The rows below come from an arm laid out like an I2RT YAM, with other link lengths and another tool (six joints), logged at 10 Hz.
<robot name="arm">
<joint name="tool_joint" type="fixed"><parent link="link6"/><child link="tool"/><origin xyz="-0.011 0 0.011" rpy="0 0.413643 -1.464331"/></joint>
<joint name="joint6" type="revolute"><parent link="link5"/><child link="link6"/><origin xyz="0 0.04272 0.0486" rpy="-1.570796 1.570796 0"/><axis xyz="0 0 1"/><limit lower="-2.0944" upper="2.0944"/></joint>
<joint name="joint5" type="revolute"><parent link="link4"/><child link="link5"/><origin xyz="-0.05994 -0.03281 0.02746" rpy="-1.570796 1.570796 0"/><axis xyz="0 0 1"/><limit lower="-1.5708" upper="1.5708"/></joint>
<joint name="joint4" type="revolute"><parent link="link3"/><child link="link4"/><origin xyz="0.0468 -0.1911 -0.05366" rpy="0 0 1.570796"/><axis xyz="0 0 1"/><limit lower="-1.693" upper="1.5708"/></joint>
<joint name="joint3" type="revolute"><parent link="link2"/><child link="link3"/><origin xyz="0 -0.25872 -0.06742" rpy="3.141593 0 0"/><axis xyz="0 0 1"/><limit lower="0" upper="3.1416"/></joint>
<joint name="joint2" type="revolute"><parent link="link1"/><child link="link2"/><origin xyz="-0.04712 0.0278 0.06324" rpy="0 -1.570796 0"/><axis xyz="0 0 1"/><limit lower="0" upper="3.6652"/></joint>
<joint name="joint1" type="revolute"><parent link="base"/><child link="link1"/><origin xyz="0 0 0.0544" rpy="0 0 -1.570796"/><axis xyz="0 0 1"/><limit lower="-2.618" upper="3.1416"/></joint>
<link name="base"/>
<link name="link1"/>
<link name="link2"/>
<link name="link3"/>
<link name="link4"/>
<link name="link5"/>
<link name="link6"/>
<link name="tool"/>
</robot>
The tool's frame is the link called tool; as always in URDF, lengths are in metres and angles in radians.
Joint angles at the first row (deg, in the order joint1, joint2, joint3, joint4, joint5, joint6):
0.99, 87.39, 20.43, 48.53, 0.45, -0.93
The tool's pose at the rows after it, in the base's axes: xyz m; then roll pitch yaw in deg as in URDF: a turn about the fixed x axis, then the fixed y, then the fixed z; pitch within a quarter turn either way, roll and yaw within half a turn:
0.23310, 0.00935, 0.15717, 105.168, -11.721, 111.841
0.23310, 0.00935, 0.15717, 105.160, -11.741, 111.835
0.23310, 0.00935, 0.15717, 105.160, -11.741, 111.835
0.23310, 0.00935, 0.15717, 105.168, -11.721, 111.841
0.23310, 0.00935, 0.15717, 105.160, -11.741, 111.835
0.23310, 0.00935, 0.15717, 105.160, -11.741, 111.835
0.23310, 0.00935, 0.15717, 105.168, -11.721, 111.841
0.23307, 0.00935, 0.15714, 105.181, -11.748, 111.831
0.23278, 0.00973, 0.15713, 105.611, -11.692, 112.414
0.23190, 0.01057, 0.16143, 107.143, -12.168, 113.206
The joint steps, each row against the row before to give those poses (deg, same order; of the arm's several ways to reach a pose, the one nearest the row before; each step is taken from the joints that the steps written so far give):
0.00, 0.01, -0.01, 0.01, 0.00, 0.00
0.00, 0.00, 0.00, 0.00, 0.00, 0.02
0.00, 0.00, 0.00, 0.00, 0.00, 0.00
0.00, 0.00, 0.00, 0.00, 0.00, -0.02
0.00, 0.00, 0.00, 0.00, 0.00, 0.02
0.00, 0.00, 0.00, 0.00, 0.00, 0.00
0.00, 0.00, 0.00, 0.00, 0.00, -0.02
0.00, -0.01, 0.00, -0.03, 0.00, 0.02
-0.02, -0.17, 0.16, -0.70, -0.59, -0.41
0.00, -1.88, 1.62, -5.07, -1.01, -0.48

